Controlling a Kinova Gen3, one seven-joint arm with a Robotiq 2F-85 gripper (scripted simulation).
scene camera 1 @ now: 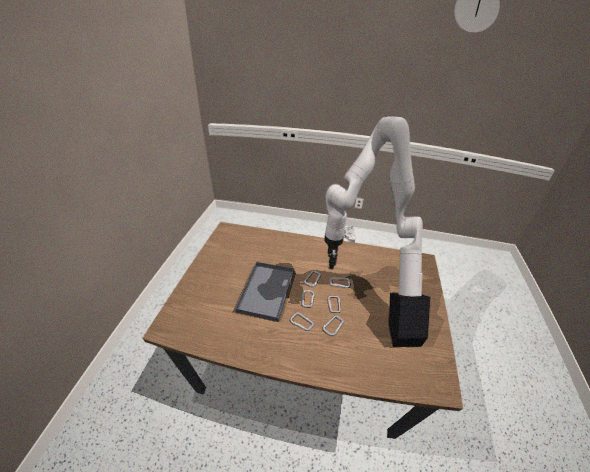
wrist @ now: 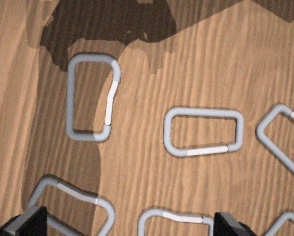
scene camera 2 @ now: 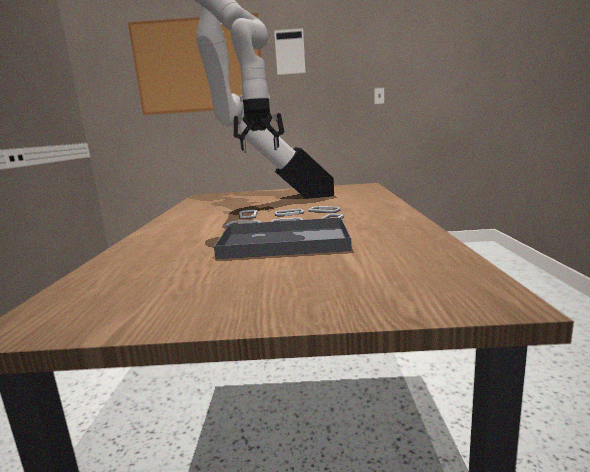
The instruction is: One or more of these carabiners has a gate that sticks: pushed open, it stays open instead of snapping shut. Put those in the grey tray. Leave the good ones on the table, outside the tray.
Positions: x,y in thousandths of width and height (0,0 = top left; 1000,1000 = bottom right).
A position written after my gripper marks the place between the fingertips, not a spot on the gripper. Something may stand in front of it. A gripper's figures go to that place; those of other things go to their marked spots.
My gripper (scene camera 2: 442,321): 1.20 m from the lens. A grey tray (scene camera 2: 550,499): 0.99 m from the lens.
